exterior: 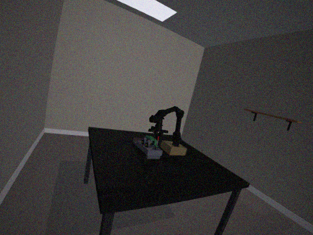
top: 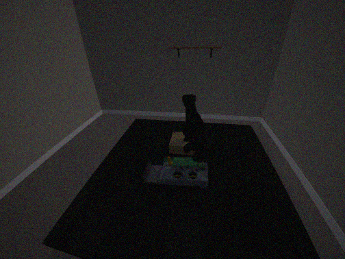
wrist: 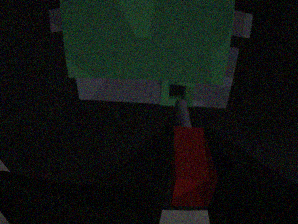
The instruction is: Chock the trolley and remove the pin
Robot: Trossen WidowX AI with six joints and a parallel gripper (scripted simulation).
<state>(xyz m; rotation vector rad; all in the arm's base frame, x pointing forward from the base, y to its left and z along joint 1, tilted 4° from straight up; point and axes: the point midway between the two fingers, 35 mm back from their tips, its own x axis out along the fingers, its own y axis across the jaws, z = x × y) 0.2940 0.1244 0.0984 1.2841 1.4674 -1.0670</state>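
My gripper tip is now 10 mm past the yellow chock, 190 mm to the left of it and 90 mm above it. Also, from my gripper tip: trolley (30 mm ahead, 90 mm to the right, 60 mm below); red-headed stop pin (right at my gripper tip).
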